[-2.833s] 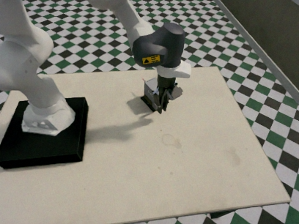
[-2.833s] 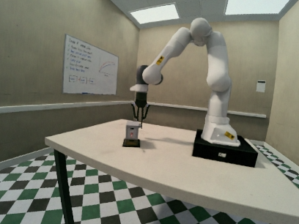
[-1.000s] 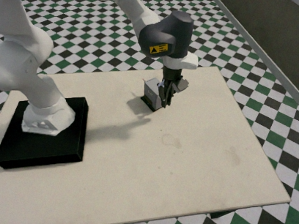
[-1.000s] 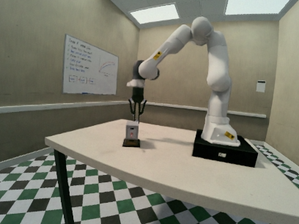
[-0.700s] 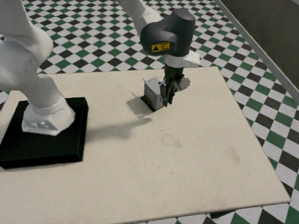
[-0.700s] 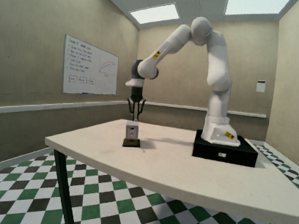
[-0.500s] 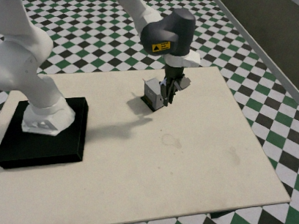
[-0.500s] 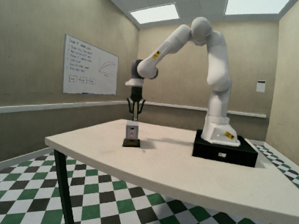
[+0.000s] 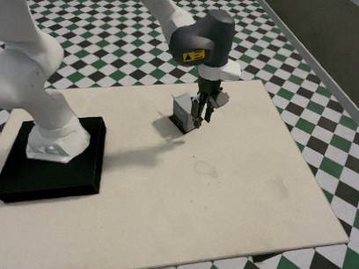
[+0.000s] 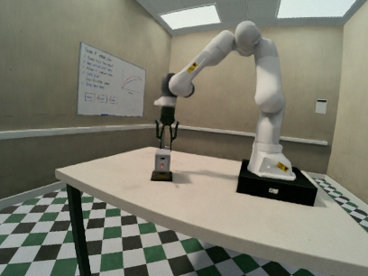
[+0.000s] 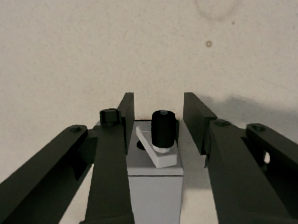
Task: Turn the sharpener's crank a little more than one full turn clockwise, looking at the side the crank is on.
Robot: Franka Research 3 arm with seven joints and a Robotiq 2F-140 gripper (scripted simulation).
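Right now my hand is 1 cm past the black knob, 1 cm to the right of it and 1 cm above it.
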